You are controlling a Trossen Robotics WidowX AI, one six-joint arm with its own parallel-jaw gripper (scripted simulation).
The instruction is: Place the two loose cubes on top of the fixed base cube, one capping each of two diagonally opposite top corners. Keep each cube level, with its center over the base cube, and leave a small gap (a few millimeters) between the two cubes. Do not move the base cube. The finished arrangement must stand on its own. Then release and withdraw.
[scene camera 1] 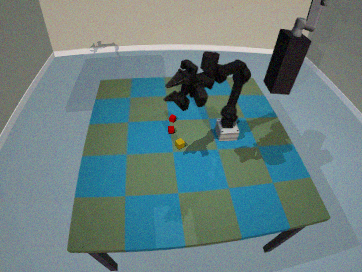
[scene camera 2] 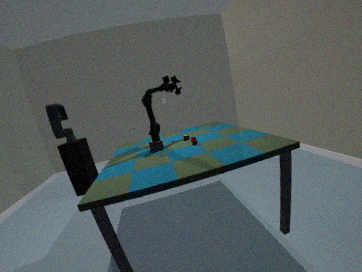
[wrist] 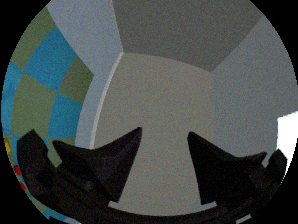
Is my gripper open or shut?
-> Open.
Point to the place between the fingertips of my gripper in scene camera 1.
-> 165,93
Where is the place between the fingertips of my gripper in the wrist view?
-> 165,133
